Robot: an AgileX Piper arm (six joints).
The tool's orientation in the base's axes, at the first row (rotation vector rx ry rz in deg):
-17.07, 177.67, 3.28
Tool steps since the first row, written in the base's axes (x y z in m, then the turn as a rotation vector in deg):
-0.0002, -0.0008, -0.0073, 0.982, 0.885, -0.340
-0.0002, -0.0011, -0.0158, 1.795, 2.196, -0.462
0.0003, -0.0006, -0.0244, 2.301, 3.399, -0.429
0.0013, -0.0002, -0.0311, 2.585, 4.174, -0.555
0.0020, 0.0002, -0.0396, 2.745, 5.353, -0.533
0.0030, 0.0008, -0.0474, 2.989, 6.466, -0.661
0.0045, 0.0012, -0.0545, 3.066, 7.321, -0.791
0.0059, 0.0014, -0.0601, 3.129, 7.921, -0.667
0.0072, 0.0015, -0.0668, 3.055, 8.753, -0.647
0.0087, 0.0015, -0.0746, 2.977, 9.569, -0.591
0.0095, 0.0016, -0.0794, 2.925, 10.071, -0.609
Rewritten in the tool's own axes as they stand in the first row. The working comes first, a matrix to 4 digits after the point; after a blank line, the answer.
The tool's axes in the first row as the columns of a matrix, in the base's axes (used below as rounded here):
-0.9814, -0.1908, 0.0222
-0.1898, 0.9810, 0.0390
-0.0292, 0.0341, -0.9990

0.0006, -0.0010, 0.0073, -1.122, 0.669, 0.396
0.0009, -0.0016, 0.0157, -2.165, 1.796, 0.587
0.0005, -0.0015, 0.0244, -2.891, 2.881, 0.612
-0.0003, -0.0015, 0.0311, -3.313, 3.583, 0.775
-0.0008, -0.0015, 0.0396, -3.694, 4.709, 0.802
-0.0017, -0.0014, 0.0475, -4.141, 5.750, 0.979
-0.0031, -0.0015, 0.0546, -4.375, 6.570, 1.144
-0.0043, -0.0018, 0.0602, -4.555, 7.151, 1.045
-0.0054, -0.0022, 0.0670, -4.641, 7.982, 1.056
-0.0066, -0.0027, 0.0748, -4.721, 8.799, 1.030
-0.0073, -0.0030, 0.0796, -4.764, 9.301, 1.066

